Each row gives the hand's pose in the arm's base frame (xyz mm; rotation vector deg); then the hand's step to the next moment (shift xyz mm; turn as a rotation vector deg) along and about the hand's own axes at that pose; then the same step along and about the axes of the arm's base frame.
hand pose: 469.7 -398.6 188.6 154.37 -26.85 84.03
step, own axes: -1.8 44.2 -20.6 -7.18 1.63 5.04
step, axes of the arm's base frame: -30.1 -38.1 5.1 0.00 -0.69 -8.90
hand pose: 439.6 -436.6 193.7 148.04 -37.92 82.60
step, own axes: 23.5 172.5 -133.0 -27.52 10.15 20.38
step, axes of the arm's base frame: -166.6 -122.6 72.2 -0.81 -6.47 -35.12
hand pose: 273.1 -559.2 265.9 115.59 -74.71 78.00
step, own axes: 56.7 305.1 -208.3 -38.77 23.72 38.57
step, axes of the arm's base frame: -361.3 -29.3 90.9 -4.02 -20.91 -55.68
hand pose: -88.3 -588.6 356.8 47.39 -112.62 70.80
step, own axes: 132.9 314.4 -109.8 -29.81 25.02 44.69
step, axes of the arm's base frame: -303.5 190.4 -15.0 -11.46 -27.54 -51.21
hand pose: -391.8 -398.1 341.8 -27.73 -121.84 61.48
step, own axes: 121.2 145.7 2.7 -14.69 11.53 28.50
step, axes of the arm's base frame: -82.7 156.2 -68.5 -10.36 -17.60 -27.27
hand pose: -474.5 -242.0 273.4 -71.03 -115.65 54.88
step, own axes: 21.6 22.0 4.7 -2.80 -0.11 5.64
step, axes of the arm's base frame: -1.4 25.2 -18.3 -3.28 -4.13 -3.45
